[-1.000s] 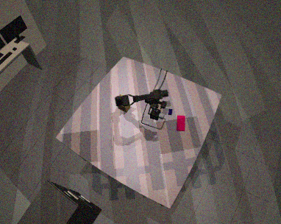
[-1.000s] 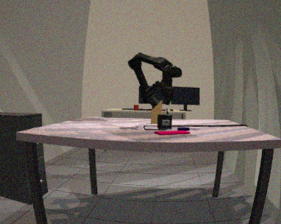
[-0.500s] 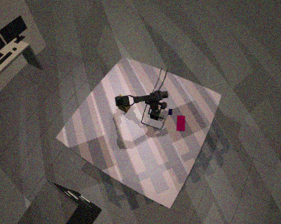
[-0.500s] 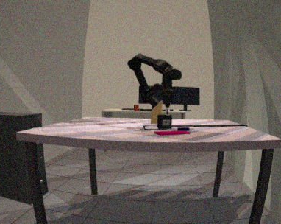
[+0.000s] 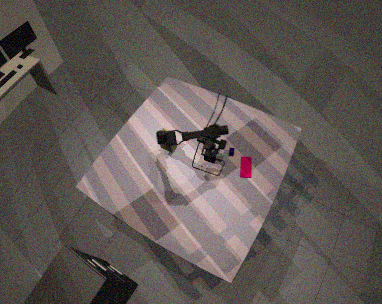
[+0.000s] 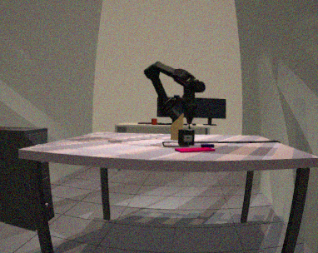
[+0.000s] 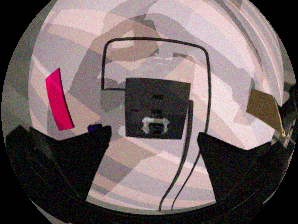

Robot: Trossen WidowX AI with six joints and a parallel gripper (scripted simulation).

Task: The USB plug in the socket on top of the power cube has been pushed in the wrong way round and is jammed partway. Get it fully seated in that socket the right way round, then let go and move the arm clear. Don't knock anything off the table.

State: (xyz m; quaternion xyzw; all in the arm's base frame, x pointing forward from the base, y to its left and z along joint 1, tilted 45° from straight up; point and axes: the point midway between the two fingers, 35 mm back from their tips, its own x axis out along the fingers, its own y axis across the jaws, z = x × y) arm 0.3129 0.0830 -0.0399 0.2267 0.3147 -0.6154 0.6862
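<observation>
Now: the USB plug 2 cm below my gripper tip. Also, from my gripper tip: USB socket 1 cm to the left, 4 cm below; then magenta flat block 25 cm ahead, 4 cm to the left, 10 cm below; then small dark blue block 11 cm ahead, 10 cm to the left, 10 cm below.
</observation>
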